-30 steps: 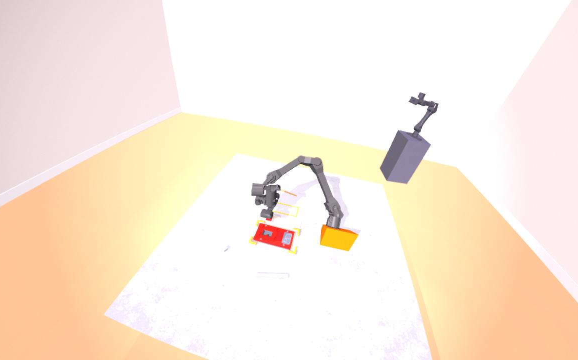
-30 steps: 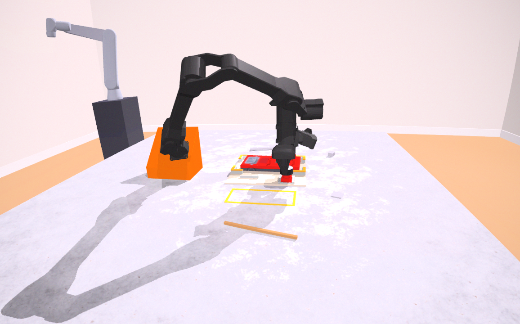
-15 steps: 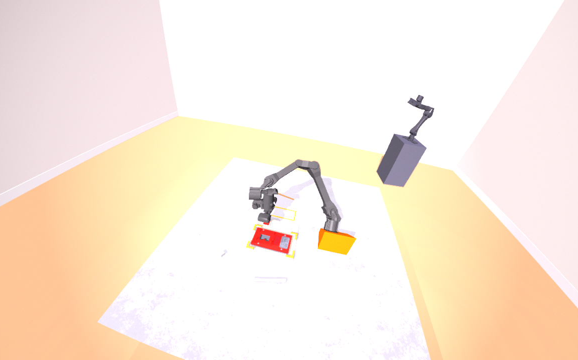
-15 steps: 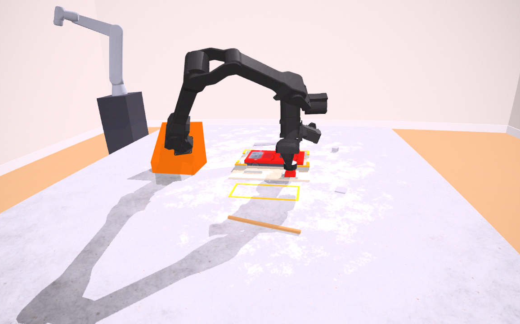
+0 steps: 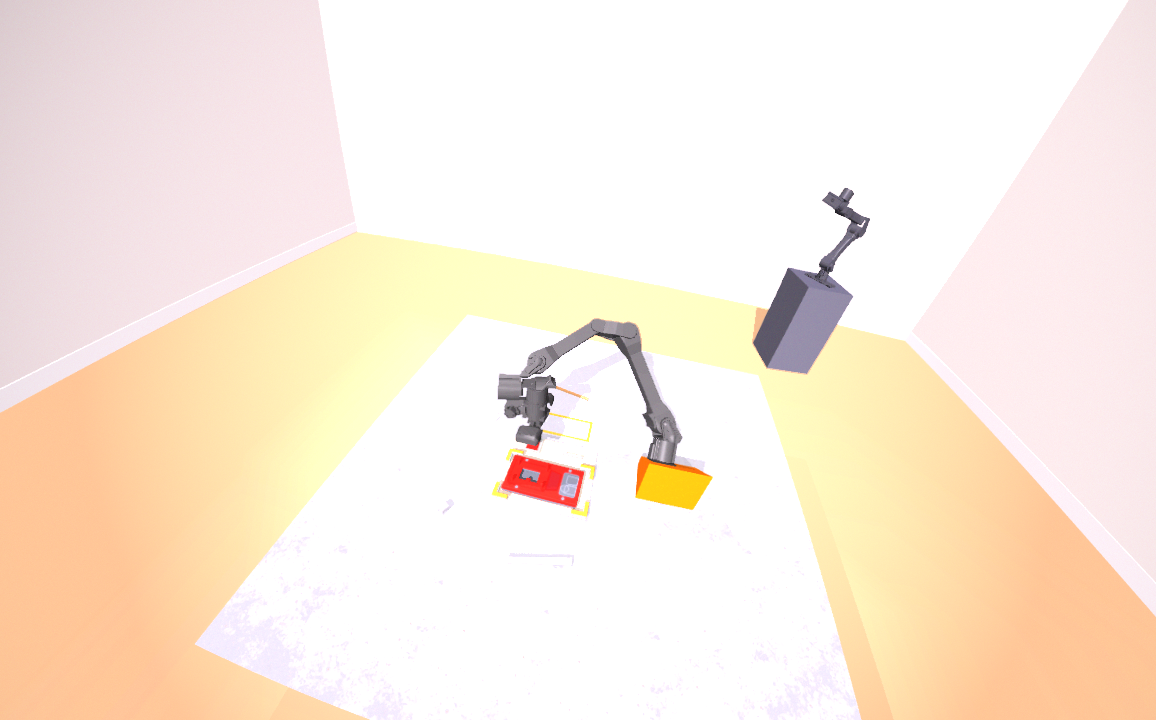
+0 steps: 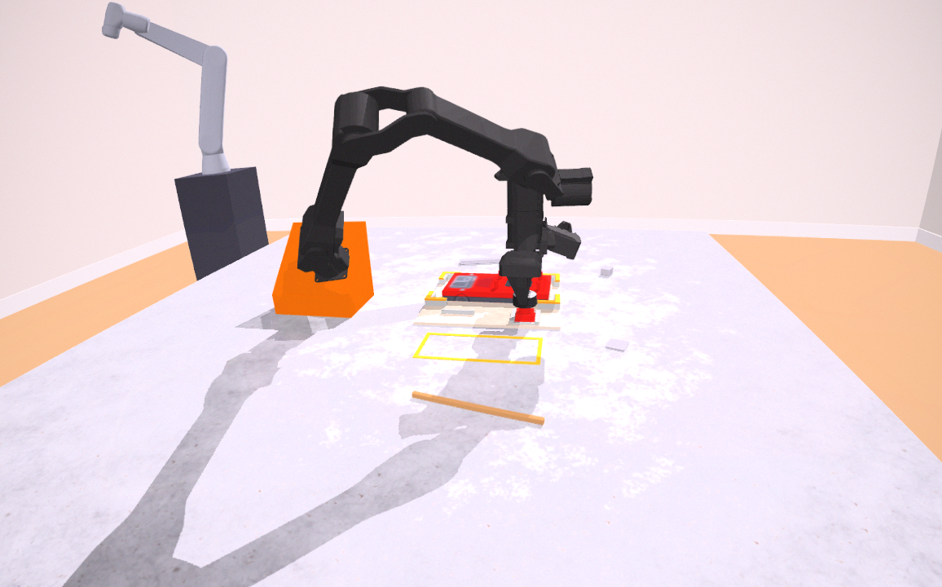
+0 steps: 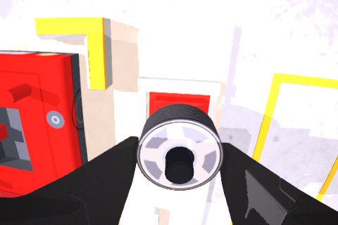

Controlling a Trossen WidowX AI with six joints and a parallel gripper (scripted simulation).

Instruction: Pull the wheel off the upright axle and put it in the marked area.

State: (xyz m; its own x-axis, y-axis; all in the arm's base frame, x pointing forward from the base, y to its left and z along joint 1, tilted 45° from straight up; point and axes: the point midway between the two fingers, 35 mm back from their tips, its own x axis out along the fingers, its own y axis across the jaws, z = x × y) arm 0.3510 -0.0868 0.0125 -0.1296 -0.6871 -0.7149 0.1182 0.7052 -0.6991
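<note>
The wheel is right at my gripper tip. Also, from my gripper tip: wooden stick 26 cm to the right, 7 cm behind, 4 cm below.
</note>
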